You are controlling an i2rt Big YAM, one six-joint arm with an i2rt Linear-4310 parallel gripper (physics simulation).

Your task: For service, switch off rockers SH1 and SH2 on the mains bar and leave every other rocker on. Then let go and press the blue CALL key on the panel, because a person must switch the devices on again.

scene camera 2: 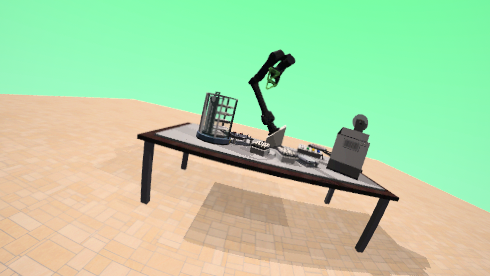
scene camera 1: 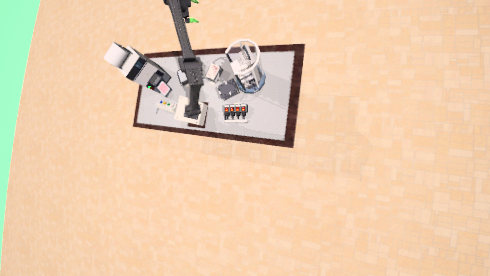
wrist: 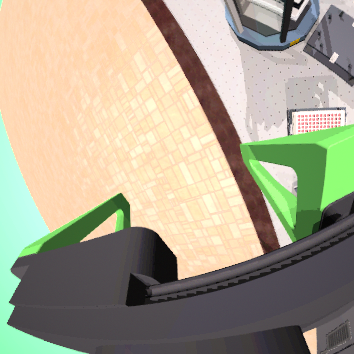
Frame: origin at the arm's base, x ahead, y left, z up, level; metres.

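Seen in the pictures: gripper, fingertip midpoint: [scene camera 2: 266, 85] [scene camera 1: 198, 13] [wrist: 179, 176]; arm's base, origin of the base link: [scene camera 2: 274, 132] [scene camera 1: 191, 113].
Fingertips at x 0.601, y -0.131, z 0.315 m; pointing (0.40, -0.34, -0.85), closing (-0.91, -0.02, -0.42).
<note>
Pixels of each thing's top centre, then the offset from my fingertips to it. "spot": a spot on its surface instead.
- mains bar, surface spot: [scene camera 1: 235, 120] spot: 0.578 m back, 0.241 m right, 0.422 m down
- key panel, middle of its top: [scene camera 2: 310, 146] [scene camera 1: 164, 105] 0.567 m back, 0.487 m left, 0.355 m down
- blue CALL key, middle of its top: [scene camera 1: 160, 101] 0.537 m back, 0.559 m left, 0.364 m down
- round caged rack, middle of its top: [scene camera 2: 223, 93] [scene camera 1: 240, 54] 0.200 m back, 0.298 m right, 0.095 m down
- dark grey block, middle of its top: [wrist: 350, 39] [scene camera 2: 241, 133] [scene camera 1: 226, 87] 0.321 m back, 0.119 m right, 0.363 m down
- red-dotted plate, middle of its top: [wrist: 318, 128] [scene camera 1: 212, 71] 0.183 m back, 0.054 m left, 0.370 m down
- tall grey machine, middle of its top: [scene camera 2: 361, 115] [scene camera 1: 109, 51] 0.279 m back, 0.729 m left, 0.017 m up
The mains bar [scene camera 1: 235, 120] lies on the table right of the arm's base in scene camera 1, with four orange-red rockers [scene camera 1: 235, 109] in a row and dark plugs beside them. The labels and the rockers' positions are too small to read. The key panel [scene camera 1: 167, 105] [scene camera 2: 311, 149] lies left of the base, with small coloured keys; the blue CALL key [scene camera 1: 161, 102] is at its left end. My gripper [scene camera 1: 194, 11] [scene camera 2: 273, 78] [wrist: 179, 176] is open and empty, high above the table's far edge in scene camera 1, away from bar and panel. Neither shows in the wrist view.
A round caged rack [scene camera 1: 261, 85] [scene camera 2: 214, 138] [wrist: 272, 41] stands near a dark grey block [scene camera 1: 228, 90] [wrist: 332, 42]. A red-dotted plate [scene camera 1: 214, 71] [wrist: 318, 120] lies nearby. A tall grey machine [scene camera 1: 142, 69] [scene camera 2: 350, 150] stands at the table's other end.
</note>
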